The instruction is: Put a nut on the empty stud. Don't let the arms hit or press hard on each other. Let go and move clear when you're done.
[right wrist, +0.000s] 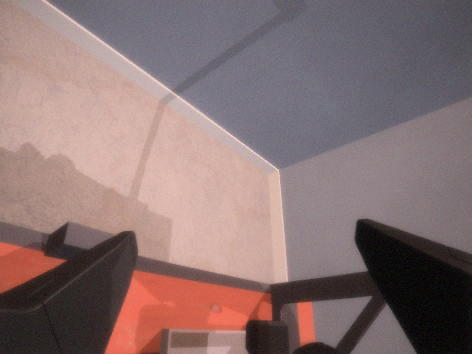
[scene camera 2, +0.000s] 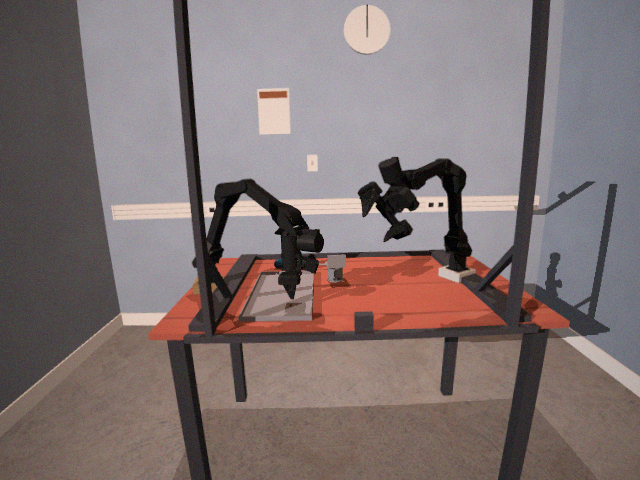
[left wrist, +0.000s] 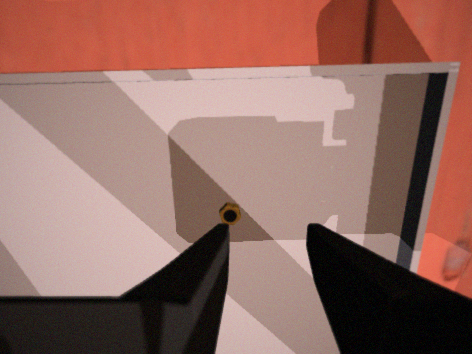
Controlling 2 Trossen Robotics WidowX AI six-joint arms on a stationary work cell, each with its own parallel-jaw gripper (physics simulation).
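Frame: origin at the left arm's base, x ahead, y left, z up, level; millimetres.
Where they show: left gripper, between the fingertips: (scene camera 2: 292,297) (left wrist: 267,234); right gripper, between the fingertips: (right wrist: 247,236) (scene camera 2: 374,229); right arm's base, origin of its link: (scene camera 2: 457,268).
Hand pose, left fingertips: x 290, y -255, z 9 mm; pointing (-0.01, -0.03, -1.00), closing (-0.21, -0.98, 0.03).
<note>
Things, the pixels of their centre, and the offset from my left fingertips. "spot": a spot on its surface instead.
- small brass-coloured hex nut, middle of its body: (left wrist: 230,213) 5 mm back, 16 mm left, 35 mm down
- light grey tray, middle of its body: (left wrist: 24,287) (scene camera 2: 282,292) 22 mm back, 136 mm left, 34 mm down
- grey block fixture, middle of its body: (scene camera 2: 335,259) 195 mm ahead, 234 mm left, 42 mm up
- blue object, a spot on its surface: (scene camera 2: 279,263) spot: 8 mm back, 419 mm left, 14 mm down
- dark block, middle of its body: (right wrist: 79,244) (scene camera 2: 363,321) 173 mm ahead, 194 mm right, 11 mm down
A small brass-coloured hex nut (left wrist: 230,205) lies in the light grey tray (scene camera 2: 276,318) (left wrist: 250,73) (right wrist: 164,342). My left gripper (scene camera 2: 291,297) (left wrist: 267,234) is low over the tray, its fingers partly open with nothing between them. In the left wrist view the nut appears just beyond the tip of the left-hand finger, outside the gap. My right gripper (scene camera 2: 375,227) (right wrist: 247,236) is wide open and empty, raised above the table's right half. A grey block fixture (scene camera 2: 336,261) stands behind and right of the tray; its studs are too small to make out.
A blue object (scene camera 2: 279,263) shows partly behind the left arm. A dark block (scene camera 2: 363,321) (right wrist: 82,237) sits at the table's front edge. Dark frame posts rise at both sides. A yellowish object (scene camera 2: 203,286) is partly hidden behind the left post.
</note>
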